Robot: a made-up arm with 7 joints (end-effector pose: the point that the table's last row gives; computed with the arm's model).
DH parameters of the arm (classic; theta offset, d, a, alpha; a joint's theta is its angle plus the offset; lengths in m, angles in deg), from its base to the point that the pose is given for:
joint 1: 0 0.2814 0 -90
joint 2: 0 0 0 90
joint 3: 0 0.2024 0.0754 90
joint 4: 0 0 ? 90
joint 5: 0 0.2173 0 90
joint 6: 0 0 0.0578 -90
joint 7: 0 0.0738 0 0
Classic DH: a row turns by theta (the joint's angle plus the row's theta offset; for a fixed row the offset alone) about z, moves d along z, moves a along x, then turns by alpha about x.
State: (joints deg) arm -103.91 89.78 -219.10 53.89 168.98 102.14 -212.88
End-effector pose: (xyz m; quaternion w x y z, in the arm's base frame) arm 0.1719 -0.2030 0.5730 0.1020 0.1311 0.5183 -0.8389
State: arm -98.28 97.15 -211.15 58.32 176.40 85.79 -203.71
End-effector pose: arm 0.1608 -0.2205 0.5837 0.2967 0.1187 0.5212 -0.7913
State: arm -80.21 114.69 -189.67 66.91 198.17 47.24 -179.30
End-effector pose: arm 0.1167 -0.2689 0.5676 0.7742 0.1600 0.4100 -0.4549
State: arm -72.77 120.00 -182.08 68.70 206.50 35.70 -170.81
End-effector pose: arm 0.1020 -0.2878 0.5458 0.8821 0.1895 0.3264 -0.2817
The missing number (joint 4, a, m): 0.0492
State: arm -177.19 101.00 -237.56 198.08 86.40 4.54 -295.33
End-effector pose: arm -0.4442 0.0063 0.1147 0.3586 0.4926 -0.6288 -0.4831
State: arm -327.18 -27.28 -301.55 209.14 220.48 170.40 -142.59
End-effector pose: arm -0.0630 -0.1586 0.5332 0.0370 -0.6113 -0.6863 -0.3923
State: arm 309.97 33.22 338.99 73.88 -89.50 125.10 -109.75
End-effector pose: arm 0.0495 -0.3637 0.3018 0.4584 -0.4205 -0.1929 0.7589
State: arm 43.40 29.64 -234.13 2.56 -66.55 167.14 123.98
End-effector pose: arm -0.0716 0.1006 0.3237 0.0022 -0.2663 -0.2600 -0.9282
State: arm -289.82 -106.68 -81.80 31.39 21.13 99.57 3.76
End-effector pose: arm 0.1774 -0.0448 0.3455 0.7732 -0.4679 -0.3517 0.2438
